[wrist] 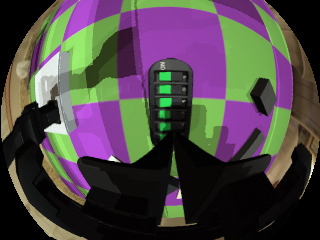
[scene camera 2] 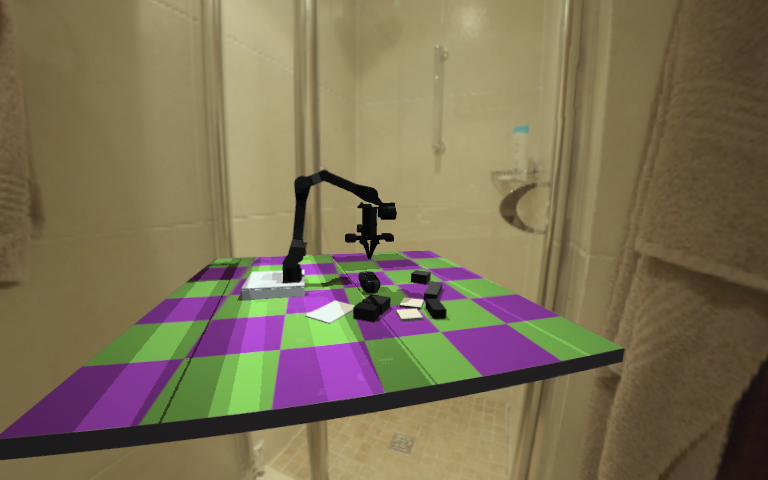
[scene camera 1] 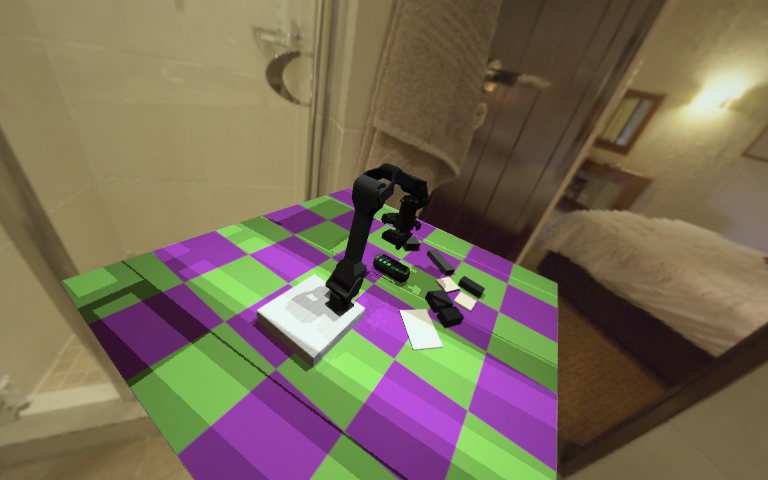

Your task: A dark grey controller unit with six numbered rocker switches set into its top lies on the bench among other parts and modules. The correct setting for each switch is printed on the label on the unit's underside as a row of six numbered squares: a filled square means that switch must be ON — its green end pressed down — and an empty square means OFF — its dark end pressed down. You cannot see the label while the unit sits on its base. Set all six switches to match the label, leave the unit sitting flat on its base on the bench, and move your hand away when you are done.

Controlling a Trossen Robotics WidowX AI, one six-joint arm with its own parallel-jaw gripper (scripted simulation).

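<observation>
A white card (scene camera 1: 421,332) is visible. My gripper (scene camera 1: 397,249) is shut and holds nothing; the gripper is also visible in scene camera 2 (scene camera 2: 369,259) and the wrist view (wrist: 173,137).
</observation>
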